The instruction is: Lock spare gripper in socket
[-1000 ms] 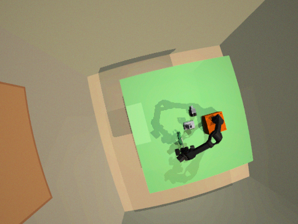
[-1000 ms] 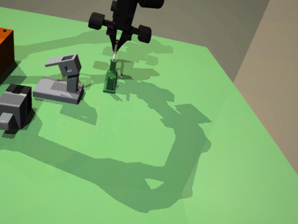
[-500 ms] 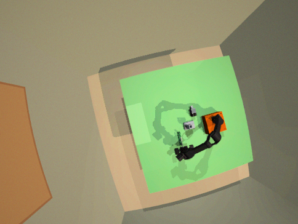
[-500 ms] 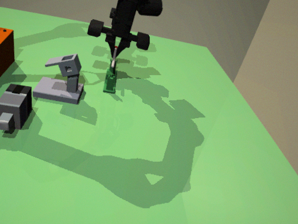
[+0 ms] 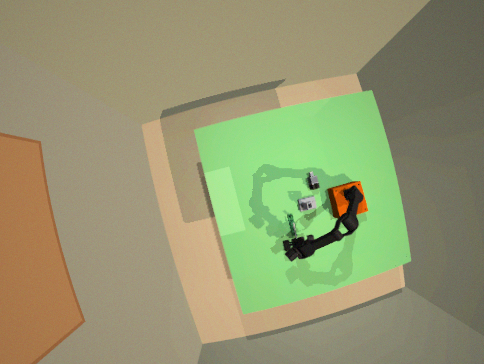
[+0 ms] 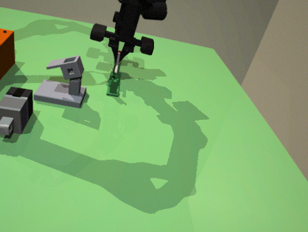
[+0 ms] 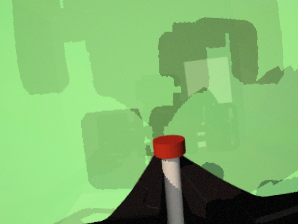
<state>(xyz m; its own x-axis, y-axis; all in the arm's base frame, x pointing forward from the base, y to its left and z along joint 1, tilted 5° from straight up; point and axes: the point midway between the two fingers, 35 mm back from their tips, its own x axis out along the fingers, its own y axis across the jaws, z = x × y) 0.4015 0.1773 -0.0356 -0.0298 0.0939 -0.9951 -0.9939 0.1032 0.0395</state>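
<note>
Now: the green rest 100 mm to the right of my gripper tip and 10 mm behind it. The rest, counted from my gripper tip: grey mount (200 mm to the right, 130 mm behind, 30 mm above); then spare gripper (340 mm to the right, 220 mm behind, 10 mm above).
</note>
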